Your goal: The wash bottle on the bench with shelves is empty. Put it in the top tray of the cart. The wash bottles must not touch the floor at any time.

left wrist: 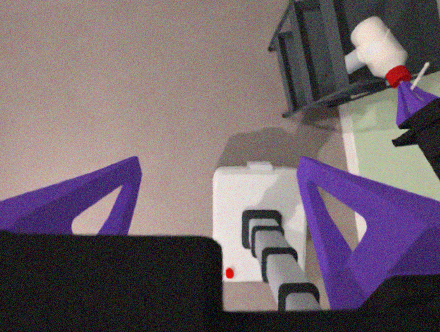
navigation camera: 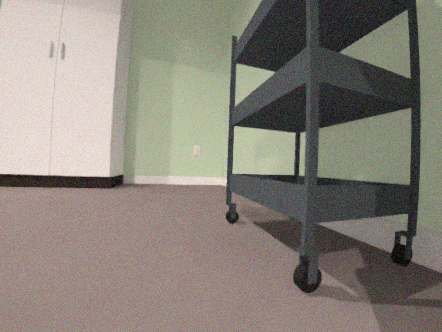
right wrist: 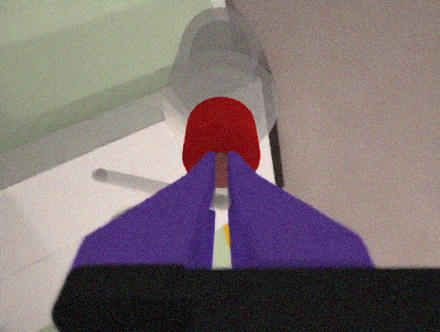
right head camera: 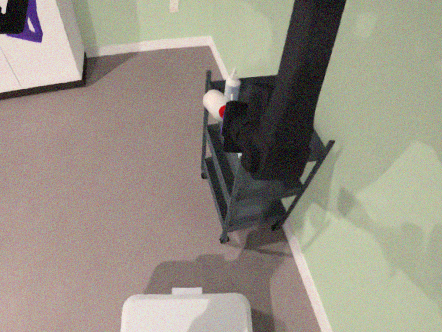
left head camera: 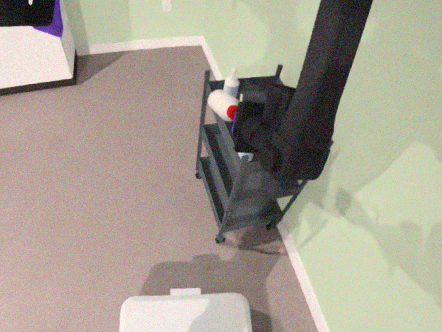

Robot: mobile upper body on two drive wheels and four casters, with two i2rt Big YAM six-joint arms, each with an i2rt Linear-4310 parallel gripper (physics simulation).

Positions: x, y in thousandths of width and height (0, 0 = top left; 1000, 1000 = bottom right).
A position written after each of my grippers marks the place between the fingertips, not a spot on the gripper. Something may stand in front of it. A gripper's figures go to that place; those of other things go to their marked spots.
Labels:
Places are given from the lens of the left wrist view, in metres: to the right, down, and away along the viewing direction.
my left gripper (left wrist: 499, 498): 0.00, 0.00, 0.13
my right gripper (left wrist: 915, 252): 0.33, -0.15, 0.38
white wash bottle with red cap (left wrist: 876, 173): 0.30, -0.20, 0.38
dark cart (left wrist: 708, 173): 0.42, -0.49, 0.99
The marked spots on the dark cart and the white wash bottle with red cap are 0.69 m apart.

